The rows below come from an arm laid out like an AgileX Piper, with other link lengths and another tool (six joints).
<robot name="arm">
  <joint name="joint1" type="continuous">
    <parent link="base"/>
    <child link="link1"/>
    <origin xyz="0 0 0.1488" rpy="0 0 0"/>
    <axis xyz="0 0 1"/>
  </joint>
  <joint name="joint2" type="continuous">
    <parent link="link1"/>
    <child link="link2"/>
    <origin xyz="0 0 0" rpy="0 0 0"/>
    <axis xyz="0 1 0"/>
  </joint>
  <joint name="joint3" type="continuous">
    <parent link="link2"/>
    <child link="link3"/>
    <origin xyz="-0.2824 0 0.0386" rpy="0 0 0"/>
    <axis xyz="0 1 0"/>
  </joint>
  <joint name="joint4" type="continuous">
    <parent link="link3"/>
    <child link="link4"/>
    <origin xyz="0.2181 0 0.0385" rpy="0 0 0"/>
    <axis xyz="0.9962 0 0.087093"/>
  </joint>
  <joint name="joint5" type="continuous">
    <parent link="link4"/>
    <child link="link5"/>
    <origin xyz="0 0 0" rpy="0 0 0"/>
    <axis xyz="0 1 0"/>
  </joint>
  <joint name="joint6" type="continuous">
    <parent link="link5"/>
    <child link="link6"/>
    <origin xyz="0.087 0 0.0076" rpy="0 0 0"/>
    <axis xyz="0.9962 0 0.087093"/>
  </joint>
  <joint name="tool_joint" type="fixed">
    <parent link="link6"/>
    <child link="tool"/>
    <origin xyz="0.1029 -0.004 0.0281" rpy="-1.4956 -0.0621 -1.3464"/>
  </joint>
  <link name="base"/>
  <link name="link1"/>
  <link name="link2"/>
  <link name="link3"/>
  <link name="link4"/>
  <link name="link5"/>
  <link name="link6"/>
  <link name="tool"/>
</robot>
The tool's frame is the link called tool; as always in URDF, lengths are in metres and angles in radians. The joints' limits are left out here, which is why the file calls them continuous.
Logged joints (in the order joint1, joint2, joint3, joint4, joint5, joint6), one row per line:
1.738, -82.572, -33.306, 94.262, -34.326, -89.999
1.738, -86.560, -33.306, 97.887, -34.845, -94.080
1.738, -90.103, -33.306, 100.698, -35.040, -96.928
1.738, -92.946, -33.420, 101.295, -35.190, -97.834
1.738, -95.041, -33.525, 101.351, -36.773, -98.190
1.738, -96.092, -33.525, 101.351, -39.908, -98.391
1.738, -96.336, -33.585, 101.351, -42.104, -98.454
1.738, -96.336, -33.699, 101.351, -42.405, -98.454
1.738, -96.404, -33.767, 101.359, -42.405, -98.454
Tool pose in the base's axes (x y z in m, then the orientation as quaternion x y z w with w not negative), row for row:
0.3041, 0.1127, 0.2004, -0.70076, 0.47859, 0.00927, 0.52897
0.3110, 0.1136, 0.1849, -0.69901, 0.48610, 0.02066, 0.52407
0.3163, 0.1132, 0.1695, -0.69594, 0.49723, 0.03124, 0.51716
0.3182, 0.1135, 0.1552, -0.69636, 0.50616, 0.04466, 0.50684
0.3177, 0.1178, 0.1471, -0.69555, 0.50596, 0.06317, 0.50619
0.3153, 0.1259, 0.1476, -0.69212, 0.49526, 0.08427, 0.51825
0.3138, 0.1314, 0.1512, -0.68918, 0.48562, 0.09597, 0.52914
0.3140, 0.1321, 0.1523, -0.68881, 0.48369, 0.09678, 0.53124
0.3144, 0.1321, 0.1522, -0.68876, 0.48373, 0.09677, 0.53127
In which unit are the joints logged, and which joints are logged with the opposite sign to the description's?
The joints are logged in degrees. Opposite sign: joint2, joint5.
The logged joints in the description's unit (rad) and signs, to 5 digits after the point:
0.03033, 1.44115, -0.58130, 1.64518, 0.59910, -1.57078
0.03033, 1.51076, -0.58130, 1.70845, 0.60816, -1.64201
0.03033, 1.57259, -0.58130, 1.75751, 0.61156, -1.69171
0.03033, 1.62221, -0.58329, 1.76793, 0.61418, -1.70753
0.03033, 1.65878, -0.58512, 1.76891, 0.64181, -1.71374
0.03033, 1.67712, -0.58512, 1.76891, 0.69653, -1.71725
0.03033, 1.68138, -0.58617, 1.76891, 0.73485, -1.71835
0.03033, 1.68138, -0.58816, 1.76891, 0.74011, -1.71835
0.03033, 1.68257, -0.58935, 1.76905, 0.74011, -1.71835

